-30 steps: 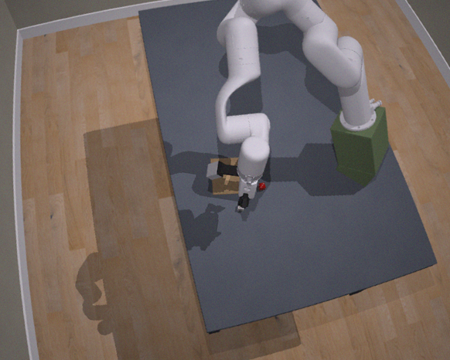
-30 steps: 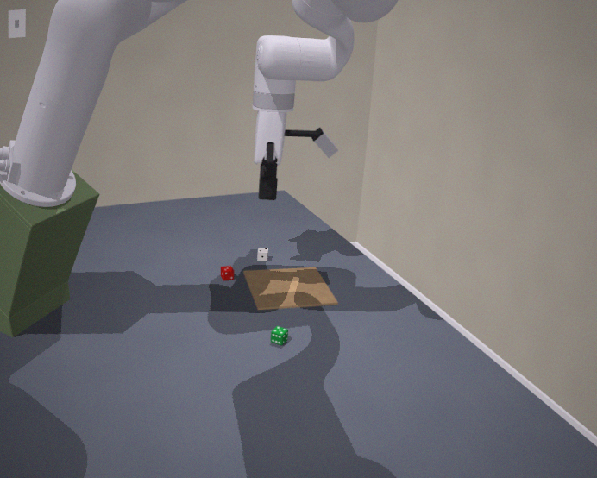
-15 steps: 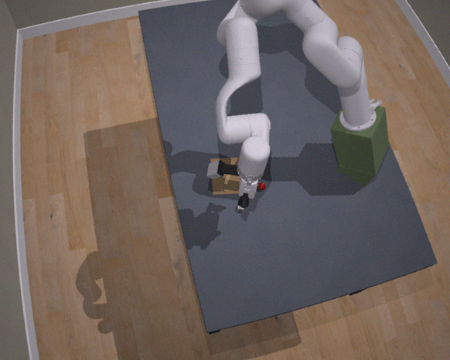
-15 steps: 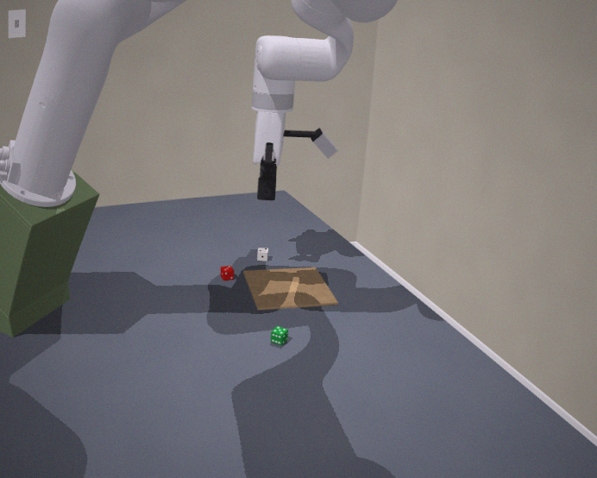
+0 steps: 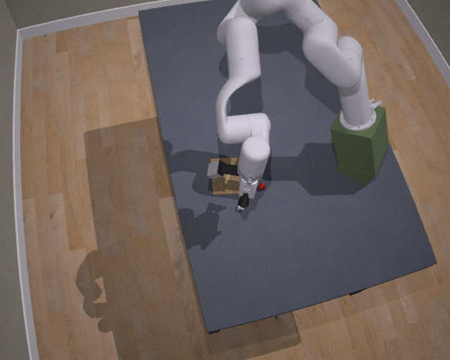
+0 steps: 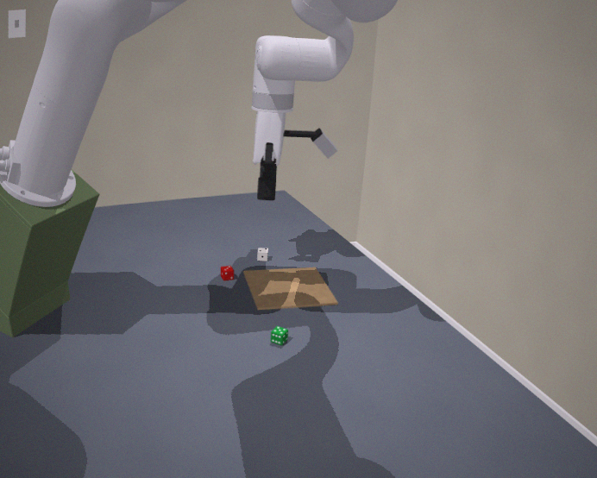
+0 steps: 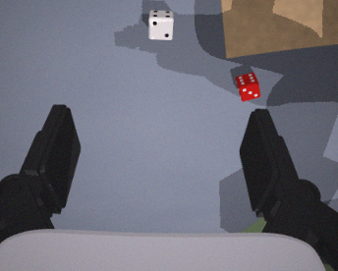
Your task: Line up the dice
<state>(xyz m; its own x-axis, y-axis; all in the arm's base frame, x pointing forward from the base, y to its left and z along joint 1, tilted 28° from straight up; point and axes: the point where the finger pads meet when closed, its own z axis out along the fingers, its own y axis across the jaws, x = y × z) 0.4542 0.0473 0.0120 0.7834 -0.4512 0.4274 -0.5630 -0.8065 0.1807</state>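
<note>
The white die is 14 cm below my hand. Also, from my hand: mat: 3 cm behind, 12 cm to the right, 15 cm below; then red die: 10 cm behind, 4 cm to the right, 14 cm below; then green die: 14 cm behind, 26 cm to the right, 14 cm below.
</note>
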